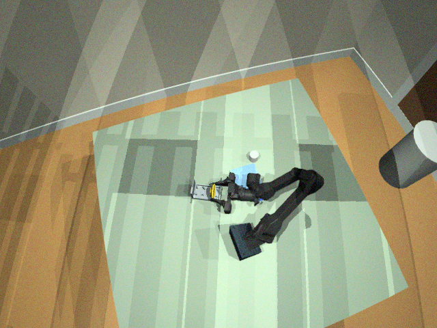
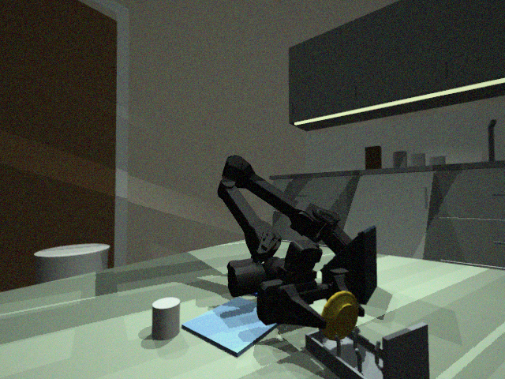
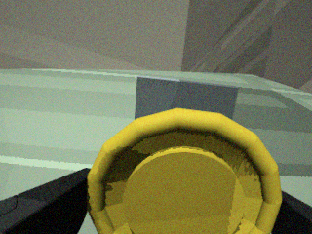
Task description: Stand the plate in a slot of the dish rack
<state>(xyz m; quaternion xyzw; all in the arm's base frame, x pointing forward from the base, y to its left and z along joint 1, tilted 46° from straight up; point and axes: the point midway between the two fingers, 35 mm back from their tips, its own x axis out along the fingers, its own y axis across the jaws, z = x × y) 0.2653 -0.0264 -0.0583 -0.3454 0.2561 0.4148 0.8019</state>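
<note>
The grey dish rack is 20 mm ahead of my gripper tip, 20 mm to the left of it and 30 mm below it. Also, from my gripper tip: yellow plate (10 mm to the right); blue mat (190 mm to the right, 50 mm below); blue spoon (120 mm behind, 200 mm to the right, 50 mm below).
</note>
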